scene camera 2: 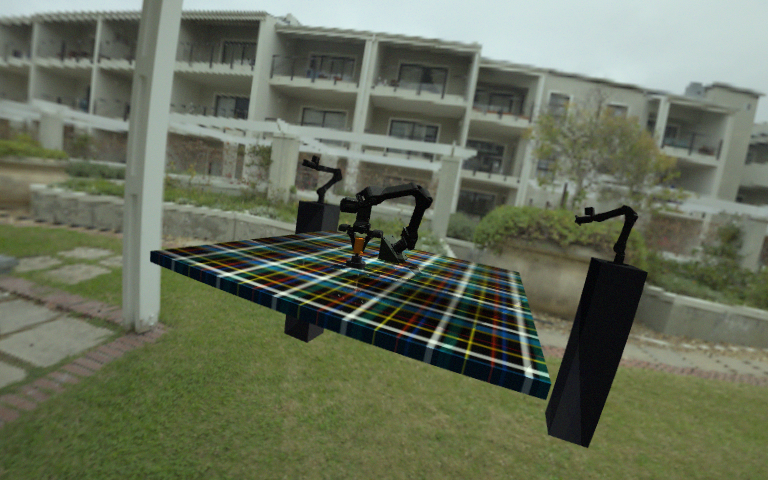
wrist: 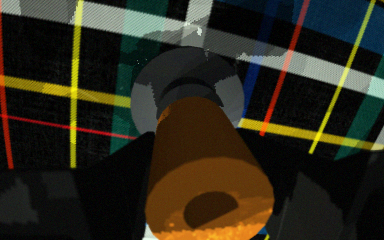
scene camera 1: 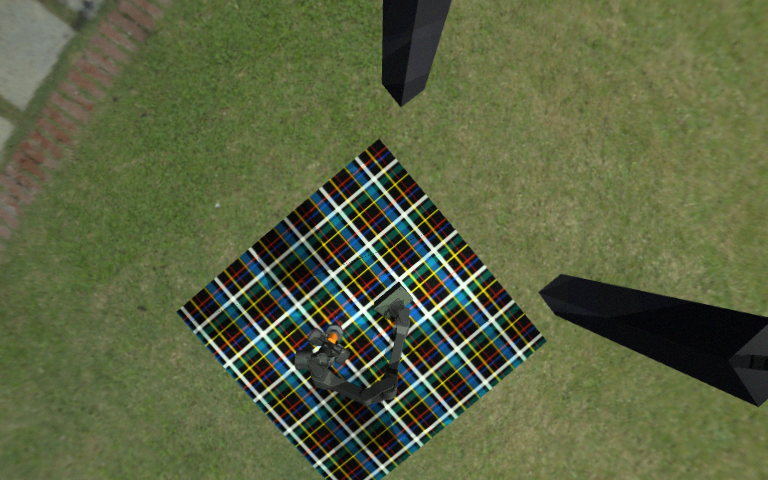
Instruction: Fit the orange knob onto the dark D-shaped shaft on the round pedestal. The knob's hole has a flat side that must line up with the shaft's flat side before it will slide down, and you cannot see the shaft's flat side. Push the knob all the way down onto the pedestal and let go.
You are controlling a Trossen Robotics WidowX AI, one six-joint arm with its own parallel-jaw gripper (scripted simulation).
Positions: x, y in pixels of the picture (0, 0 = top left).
Labels:
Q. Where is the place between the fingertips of my gripper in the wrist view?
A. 194, 138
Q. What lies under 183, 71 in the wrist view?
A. A round pedestal.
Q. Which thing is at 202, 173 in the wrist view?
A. An orange knob.

